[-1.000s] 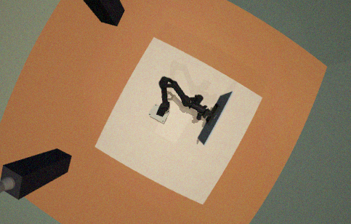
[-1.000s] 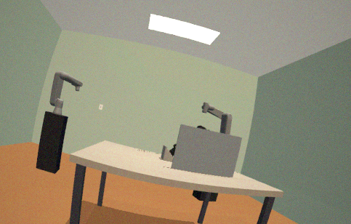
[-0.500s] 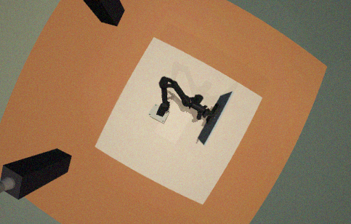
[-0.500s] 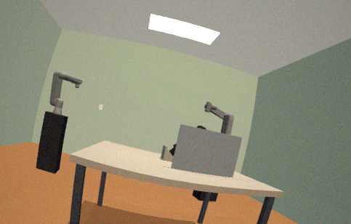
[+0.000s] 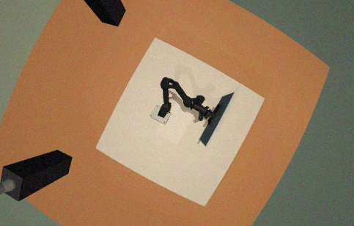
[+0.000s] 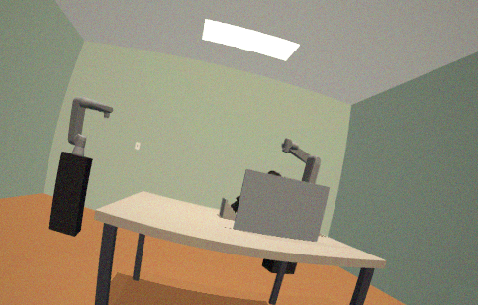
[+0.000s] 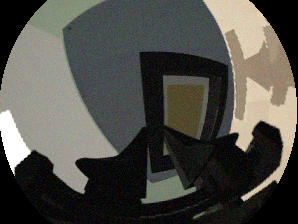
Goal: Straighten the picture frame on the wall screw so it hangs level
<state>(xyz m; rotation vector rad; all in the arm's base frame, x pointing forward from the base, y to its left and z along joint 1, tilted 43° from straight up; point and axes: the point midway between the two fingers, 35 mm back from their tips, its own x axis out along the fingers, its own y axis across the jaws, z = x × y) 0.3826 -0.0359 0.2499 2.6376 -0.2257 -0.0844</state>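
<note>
Now: the picture frame 50 mm below my gripper tip, 20 mm to the left of it and 10 mm ahead of it. Also, from my gripper tip: blue-grey wall panel (70 mm below, 20 mm ahead, 10 mm to the right).
</note>
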